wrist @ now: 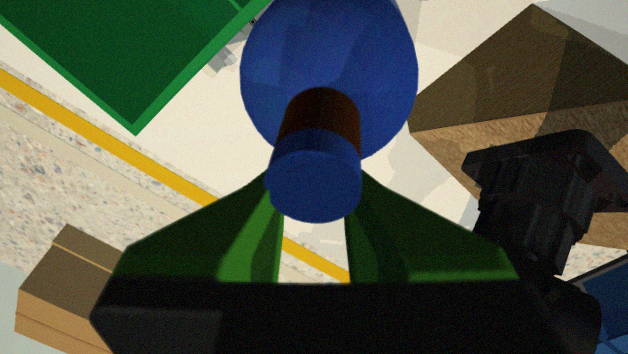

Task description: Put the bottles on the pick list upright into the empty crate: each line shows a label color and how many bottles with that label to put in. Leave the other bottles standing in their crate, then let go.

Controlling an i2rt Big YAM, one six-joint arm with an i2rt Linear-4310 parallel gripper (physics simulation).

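Seen in the pictures: gripper, between the fingertips: [314, 175]; arm's base, origin of its link: [544, 171].
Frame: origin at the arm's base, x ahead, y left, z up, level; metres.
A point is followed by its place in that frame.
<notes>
My gripper [314, 175] @[x 0.205, y 0.027, z 0.135 m] is shut on the neck of a bottle with a blue label [330, 55] @[x 0.226, y -0.013, z 0.129 m]. The bottle has a brown neck and a blue cap, which points toward the camera between the green fingers. Its lower end is hidden behind its wide blue body. A green crate [137, 125] @[x 0.294, y 0.135, z 0.046 m] shows in part at the upper left, beside the held bottle and apart from it in the view; no bottle shows in the visible part. A corner of a blue crate [607, 285] shows at the lower right. The pick list does not show.
A large brown box [485, 75] @[x 0.069, y -0.016, z -0.071 m] stands at the right. The black part of an arm or mount [540, 200] @[x 0.033, y 0.006, z 0.053 m] lies in front of it. A cardboard box [55, 295] is at the lower left. A yellow line [100, 137] runs diagonally across the floor.
</notes>
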